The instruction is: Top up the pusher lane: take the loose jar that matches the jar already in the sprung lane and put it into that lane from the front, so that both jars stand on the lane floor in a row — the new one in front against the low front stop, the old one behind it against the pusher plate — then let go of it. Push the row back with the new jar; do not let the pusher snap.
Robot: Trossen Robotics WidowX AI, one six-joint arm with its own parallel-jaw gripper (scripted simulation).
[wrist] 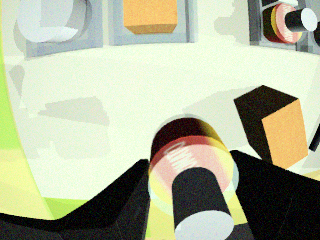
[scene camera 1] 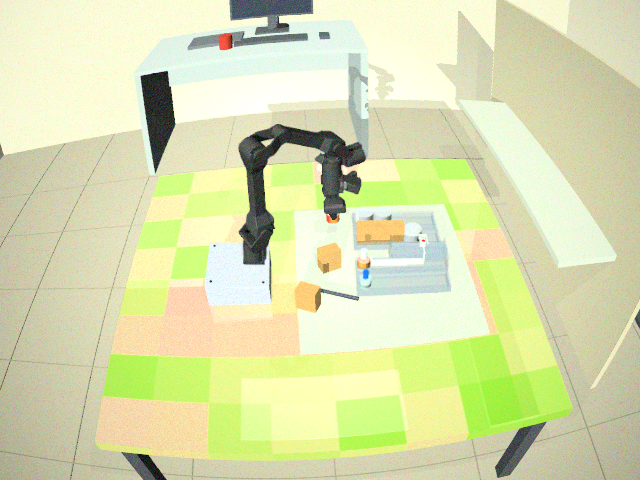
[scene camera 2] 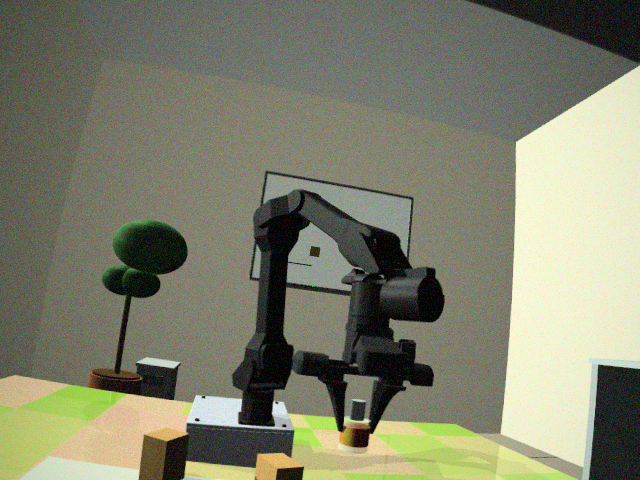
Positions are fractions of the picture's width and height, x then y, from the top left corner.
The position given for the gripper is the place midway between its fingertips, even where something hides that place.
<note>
In view: the gripper (scene camera 2: 0.56,0.90) and a grey rack (scene camera 1: 0.68,0.53).
The gripper shows as well in the wrist view (wrist: 0.59,0.68) and in scene camera 1 (scene camera 1: 0.52,0.45).
</note>
